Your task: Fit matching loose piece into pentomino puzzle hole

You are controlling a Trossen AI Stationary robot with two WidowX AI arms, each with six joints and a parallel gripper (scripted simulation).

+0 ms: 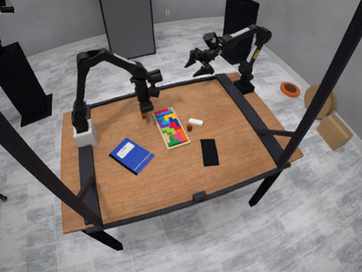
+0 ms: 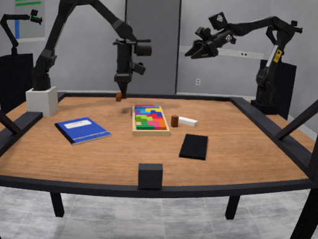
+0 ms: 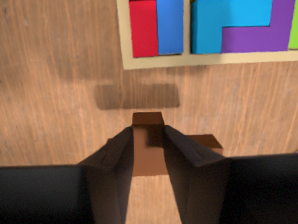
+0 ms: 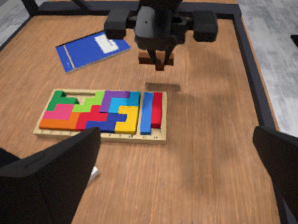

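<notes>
Now: the wooden board 12 cm behind my left hand, 9 cm to the right of it and 9 cm below it. Also, from my left hand: white block (22 cm to the right, 14 cm behind, 10 cm below); black pad (33 cm behind, 20 cm to the right, 10 cm below).
</notes>
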